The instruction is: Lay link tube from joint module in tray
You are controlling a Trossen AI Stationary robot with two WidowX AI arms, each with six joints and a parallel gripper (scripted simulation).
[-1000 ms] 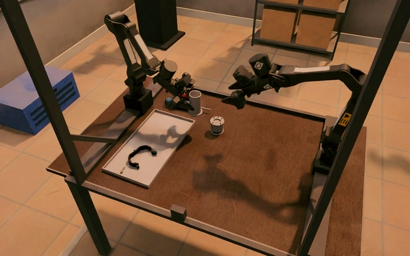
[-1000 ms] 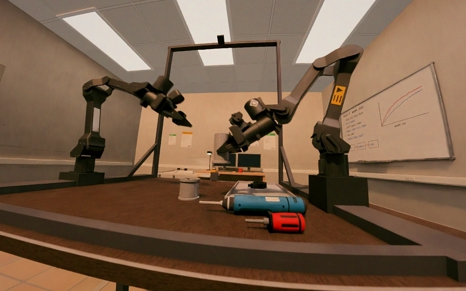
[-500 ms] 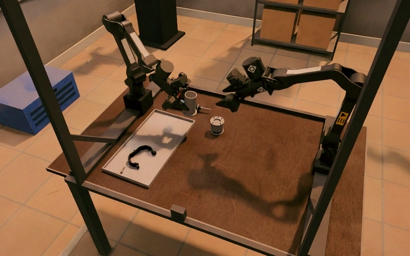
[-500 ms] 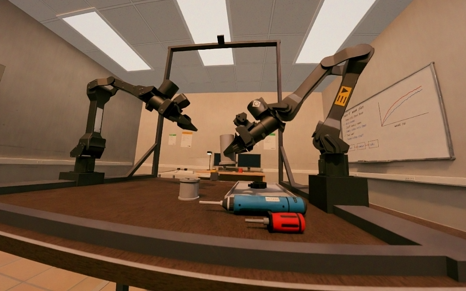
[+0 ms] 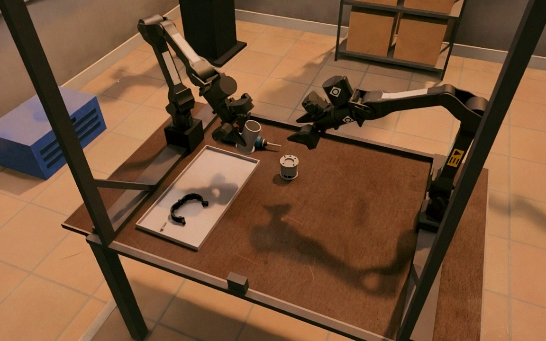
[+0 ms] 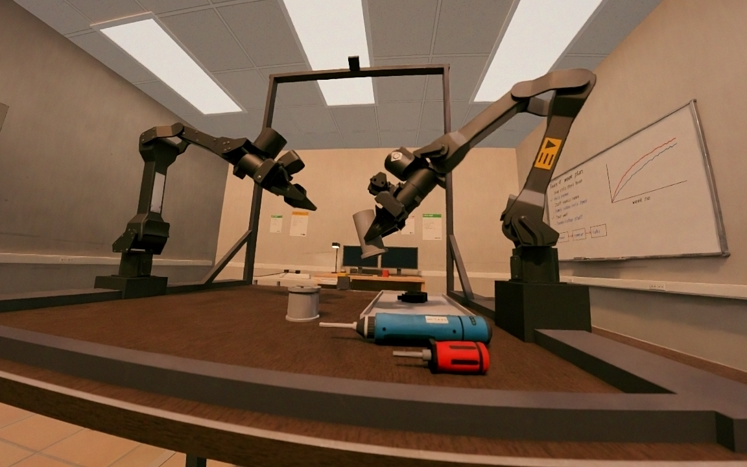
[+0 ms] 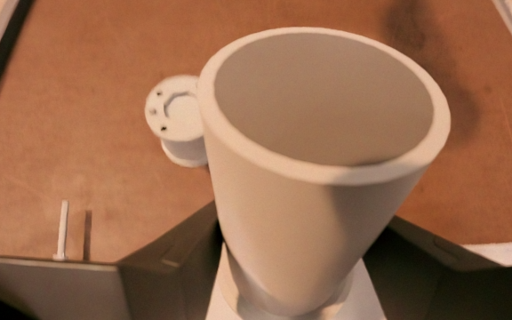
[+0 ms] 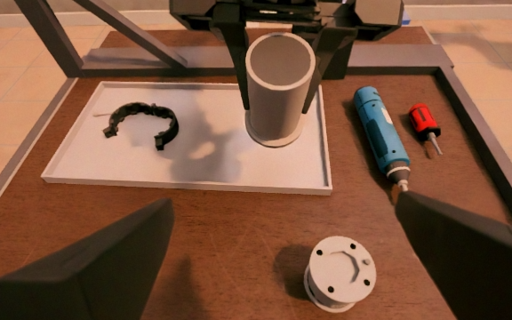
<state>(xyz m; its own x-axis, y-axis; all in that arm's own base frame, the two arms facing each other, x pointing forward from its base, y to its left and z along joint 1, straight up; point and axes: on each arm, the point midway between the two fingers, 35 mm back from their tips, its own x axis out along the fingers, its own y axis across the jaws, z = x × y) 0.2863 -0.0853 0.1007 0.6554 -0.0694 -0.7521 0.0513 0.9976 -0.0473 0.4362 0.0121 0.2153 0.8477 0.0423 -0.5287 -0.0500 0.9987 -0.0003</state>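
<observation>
Now: left hand 1 cm short of the link tube, 2 cm to the left of it and 1 cm above it. Round my left hand: joint module 8 cm ahead, 13 cm to the right, 16 cm below; then small pin 32 cm behind, 11 cm to the left, 18 cm below; then white tray 14 cm behind, 9 cm to the left, 18 cm below.
</observation>
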